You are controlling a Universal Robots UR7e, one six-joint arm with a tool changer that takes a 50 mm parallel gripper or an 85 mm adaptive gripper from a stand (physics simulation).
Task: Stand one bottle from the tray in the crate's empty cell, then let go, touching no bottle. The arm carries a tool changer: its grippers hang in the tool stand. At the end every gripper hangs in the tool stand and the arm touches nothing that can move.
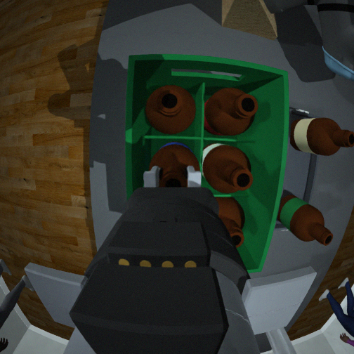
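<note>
My gripper [173,177] is shut on the neck of a brown bottle with a blue band [173,159]. This bottle shows within the outline of the middle cell of the left column of the green crate [281,150]; how deep it sits is unclear. Around it stand a plain brown bottle [171,117], a red-banded bottle [225,117], a white-banded bottle [222,167] and a partly hidden brown bottle [232,215]. The near left cell is hidden behind the gripper. A cream-banded bottle [320,136] and a green-banded bottle [304,220] stand on the grey tray [298,175].
The crate and tray stand on a grey table [150,30]. Two pale slabs [57,295] [280,300] show at the lower left and lower right. A beige textured block [248,19] is at the top. Grey robot parts [340,35] show at the top right.
</note>
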